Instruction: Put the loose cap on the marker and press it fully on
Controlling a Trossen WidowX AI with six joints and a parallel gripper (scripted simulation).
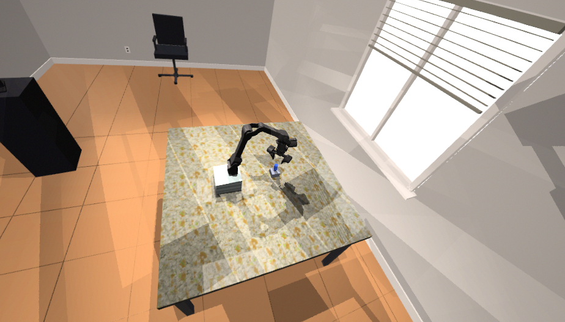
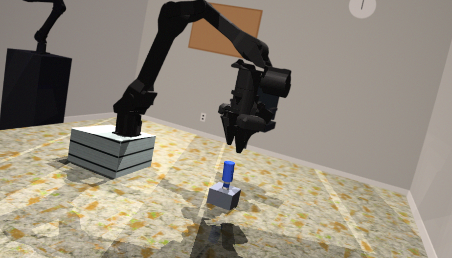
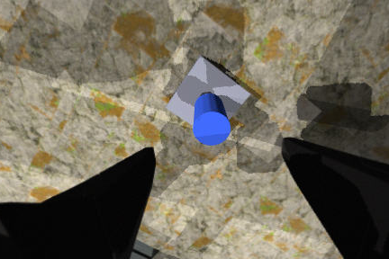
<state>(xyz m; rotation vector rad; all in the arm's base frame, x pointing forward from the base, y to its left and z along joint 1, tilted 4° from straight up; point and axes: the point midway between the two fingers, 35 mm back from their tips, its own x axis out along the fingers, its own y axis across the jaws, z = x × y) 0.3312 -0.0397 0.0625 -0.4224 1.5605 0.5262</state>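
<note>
The blue cap lies 6 cm below my gripper tip. From my gripper tip the other things lie so: grey holder block (13 cm below).
</note>
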